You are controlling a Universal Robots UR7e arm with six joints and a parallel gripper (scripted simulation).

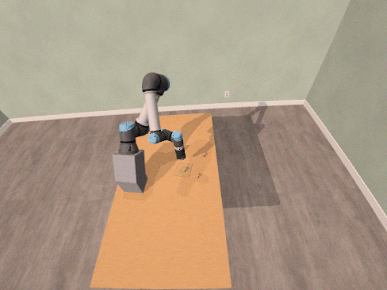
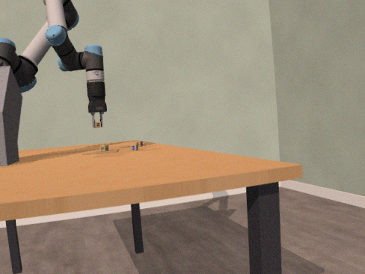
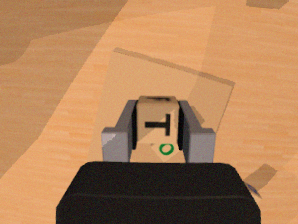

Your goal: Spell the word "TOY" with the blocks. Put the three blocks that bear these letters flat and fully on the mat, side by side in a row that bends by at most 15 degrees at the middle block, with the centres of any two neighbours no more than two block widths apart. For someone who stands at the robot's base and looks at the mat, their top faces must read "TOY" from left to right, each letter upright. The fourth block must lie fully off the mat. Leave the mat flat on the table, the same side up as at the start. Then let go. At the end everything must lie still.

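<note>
Now: hand 1 cm short of the tan mat, 4 cm to the left of it and 12 cm above it. From my hand the other things lie so: O block (2 cm ahead, 6 cm to the right, 11 cm below); Y block (15 cm ahead, 11 cm to the right, 11 cm below); T block (1 cm below).
</note>
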